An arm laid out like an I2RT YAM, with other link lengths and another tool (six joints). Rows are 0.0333 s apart.
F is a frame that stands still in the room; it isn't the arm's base.
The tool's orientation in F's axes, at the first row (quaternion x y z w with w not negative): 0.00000, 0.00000, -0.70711, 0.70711
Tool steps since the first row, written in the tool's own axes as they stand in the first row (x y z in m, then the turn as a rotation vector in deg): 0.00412, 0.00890, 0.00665, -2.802, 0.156, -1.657; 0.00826, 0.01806, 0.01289, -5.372, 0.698, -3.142; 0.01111, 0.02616, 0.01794, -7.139, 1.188, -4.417; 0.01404, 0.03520, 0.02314, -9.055, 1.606, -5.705; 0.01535, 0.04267, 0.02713, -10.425, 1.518, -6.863; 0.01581, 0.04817, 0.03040, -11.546, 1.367, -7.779; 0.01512, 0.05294, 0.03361, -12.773, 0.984, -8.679; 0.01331, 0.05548, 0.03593, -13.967, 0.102, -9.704; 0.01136, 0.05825, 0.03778, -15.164, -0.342, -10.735; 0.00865, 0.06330, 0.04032, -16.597, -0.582, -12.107; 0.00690, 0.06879, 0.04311, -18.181, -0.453, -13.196; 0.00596, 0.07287, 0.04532, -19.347, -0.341, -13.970
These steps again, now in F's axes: 0.00890, -0.00412, 0.00665, 0.156, 2.802, -1.657; 0.01806, -0.00826, 0.01289, 0.698, 5.372, -3.142; 0.02616, -0.01111, 0.01794, 1.188, 7.139, -4.417; 0.03520, -0.01404, 0.02314, 1.606, 9.055, -5.705; 0.04267, -0.01535, 0.02713, 1.518, 10.425, -6.863; 0.04817, -0.01581, 0.03040, 1.367, 11.546, -7.779; 0.05294, -0.01512, 0.03361, 0.984, 12.773, -8.679; 0.05548, -0.01331, 0.03593, 0.102, 13.967, -9.704; 0.05825, -0.01136, 0.03778, -0.342, 15.164, -10.735; 0.06330, -0.00865, 0.04032, -0.582, 16.597, -12.107; 0.06879, -0.00690, 0.04311, -0.453, 18.181, -13.196; 0.07287, -0.00596, 0.04532, -0.341, 19.347, -13.970
